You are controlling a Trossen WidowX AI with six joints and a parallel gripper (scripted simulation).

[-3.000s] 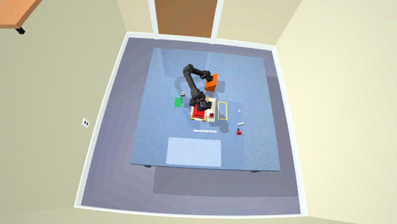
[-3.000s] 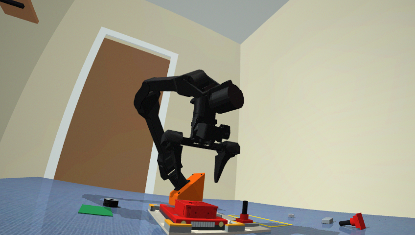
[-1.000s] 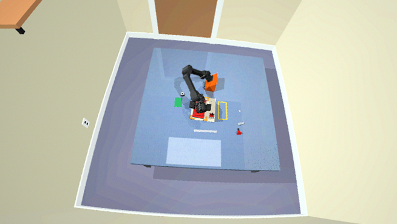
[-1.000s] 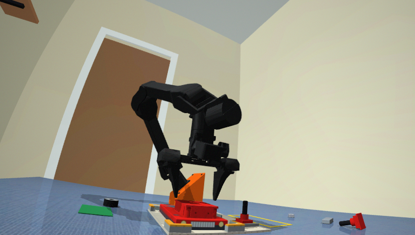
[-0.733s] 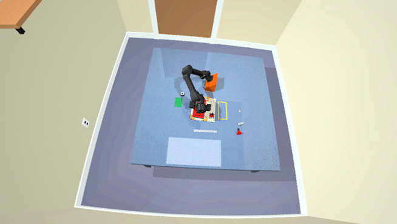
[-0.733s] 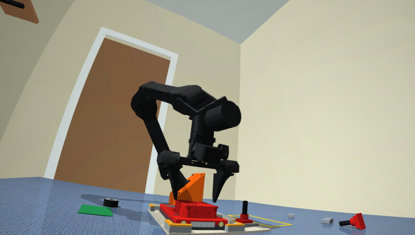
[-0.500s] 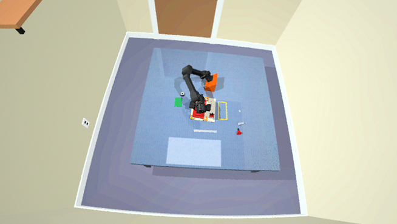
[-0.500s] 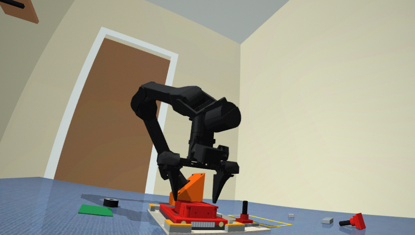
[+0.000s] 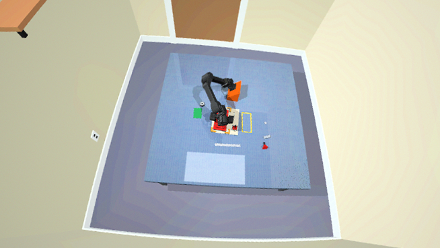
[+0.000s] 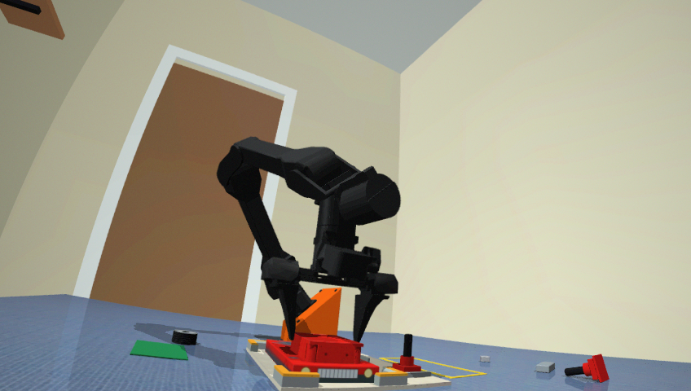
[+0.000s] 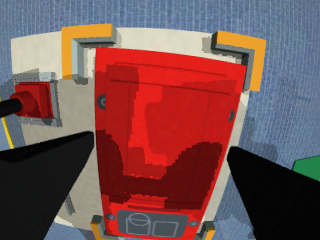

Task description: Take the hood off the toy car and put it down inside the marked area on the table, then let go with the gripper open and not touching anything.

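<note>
Right now the red hood is right at my gripper tip. The rest, counted from my gripper tip: black wheel (18 cm to the right, 17 cm behind, 4 cm below); green pad (21 cm to the right, 8 cm behind, 4 cm below).
</note>
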